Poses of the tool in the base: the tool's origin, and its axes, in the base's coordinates. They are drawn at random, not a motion.
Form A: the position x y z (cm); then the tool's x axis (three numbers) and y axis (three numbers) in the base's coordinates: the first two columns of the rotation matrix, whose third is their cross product.
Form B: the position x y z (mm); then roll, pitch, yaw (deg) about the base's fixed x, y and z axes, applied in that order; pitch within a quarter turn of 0, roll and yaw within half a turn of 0. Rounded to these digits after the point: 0 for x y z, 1 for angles.
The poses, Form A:
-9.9 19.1 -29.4 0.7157 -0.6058 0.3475 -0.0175 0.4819 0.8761
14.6 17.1 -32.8 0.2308 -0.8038 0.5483 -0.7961 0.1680 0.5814
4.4 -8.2 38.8 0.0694 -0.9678 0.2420 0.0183 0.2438 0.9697
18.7 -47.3 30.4 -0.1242 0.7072 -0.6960 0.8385 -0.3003 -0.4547
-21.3 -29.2 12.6 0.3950 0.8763 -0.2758 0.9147 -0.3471 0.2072
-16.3 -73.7 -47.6 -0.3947 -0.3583 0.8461 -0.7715 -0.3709 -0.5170
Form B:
-99 191 -294 69.1 -20.3 -40.2
146 171 -328 136.0 -33.3 -74.0
44 -82 388 88.0 -14.0 -85.9
187 -473 304 -140.7 44.1 100.0
-213 -292 126 167.6 16.0 65.7
-163 -737 -476 -104.1 -57.8 -137.8

